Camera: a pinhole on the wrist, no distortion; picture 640 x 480 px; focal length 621.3 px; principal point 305.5 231.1 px. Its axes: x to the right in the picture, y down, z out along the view. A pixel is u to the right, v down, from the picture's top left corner.
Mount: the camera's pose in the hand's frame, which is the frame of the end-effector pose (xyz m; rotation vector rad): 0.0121 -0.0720 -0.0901 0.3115 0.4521 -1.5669
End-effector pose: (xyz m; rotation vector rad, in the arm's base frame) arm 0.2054 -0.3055 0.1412 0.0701 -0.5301 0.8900
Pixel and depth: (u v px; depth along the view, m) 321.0 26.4 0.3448
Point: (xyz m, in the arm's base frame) 0.2579 -0.5718 0.3355
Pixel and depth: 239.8 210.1 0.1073
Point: 0.2948 -0.3669 0.1757
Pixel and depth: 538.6 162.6 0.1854
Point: 0.3553 -0.4551 0.2143
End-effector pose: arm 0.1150 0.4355 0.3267 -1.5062 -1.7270 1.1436
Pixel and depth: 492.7 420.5 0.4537
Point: -0.3157 0.5558 0.5524
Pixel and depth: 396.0 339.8 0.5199
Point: -0.3742 0.4970 0.4934
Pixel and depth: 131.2 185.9 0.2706
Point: -0.1098 0.4101 0.3523
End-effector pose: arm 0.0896 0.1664 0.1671 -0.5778 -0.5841 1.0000
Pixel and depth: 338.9 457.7 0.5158
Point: 0.1628 0.2945 0.6784
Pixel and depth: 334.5 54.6 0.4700
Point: 0.0154 0.0176 0.5936
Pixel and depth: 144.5 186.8 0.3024
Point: 0.0360 0.1600 0.4204
